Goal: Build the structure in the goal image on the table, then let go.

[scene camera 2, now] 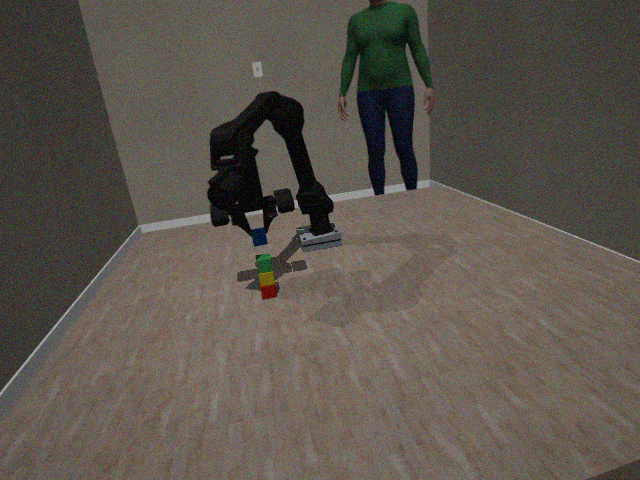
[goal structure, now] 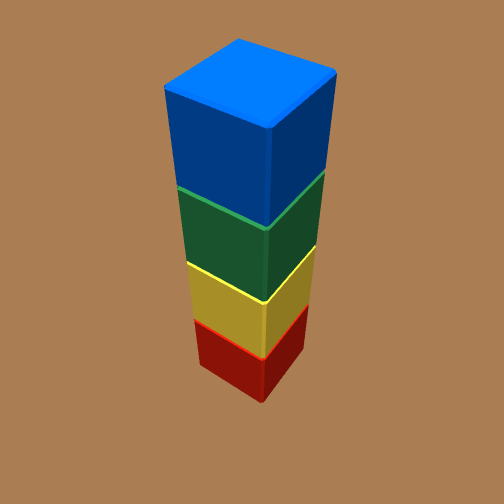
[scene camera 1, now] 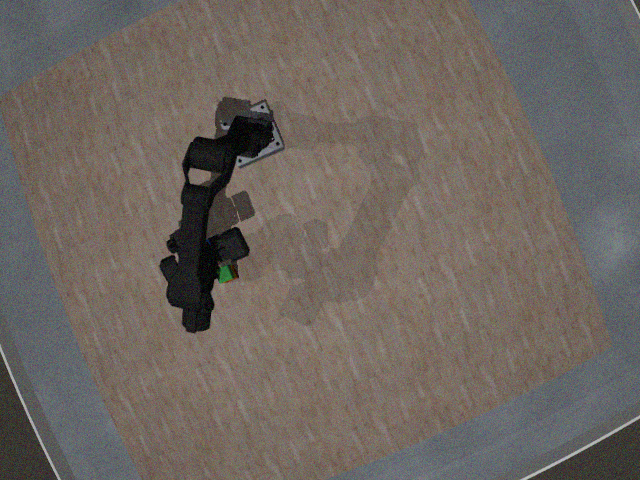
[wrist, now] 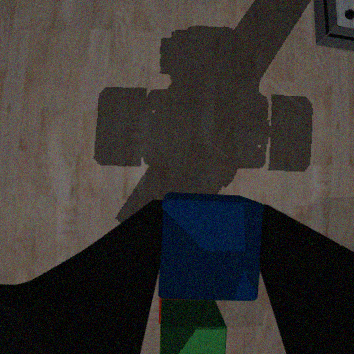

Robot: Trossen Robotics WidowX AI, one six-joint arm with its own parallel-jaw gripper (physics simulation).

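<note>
A blue cube (scene camera 2: 259, 236) (wrist: 210, 250) is held between the fingertips of my gripper (scene camera 2: 258, 232) (wrist: 208, 213), which is shut on it. In scene camera 1 the arm hides nearly all of the blue cube. A stack of three cubes stands upright on the table: a red cube (scene camera 2: 268, 291) at the bottom, a yellow cube (scene camera 2: 266, 279) in the middle and a green cube (scene camera 1: 225, 274) (scene camera 2: 264, 264) (wrist: 209, 340) on top. The blue cube is in the air, higher than the green cube and apart from it. In the wrist view the green cube shows partly, below the blue cube.
The arm's grey base plate (scene camera 1: 262, 107) (scene camera 2: 320, 241) (wrist: 327, 35) stands behind the stack. The arm's dark shadow falls on the wood-look table surface (scene camera 1: 413, 310) (scene camera 2: 361, 403). A person in a green top (scene camera 2: 385, 46) stands beyond the back edge.
</note>
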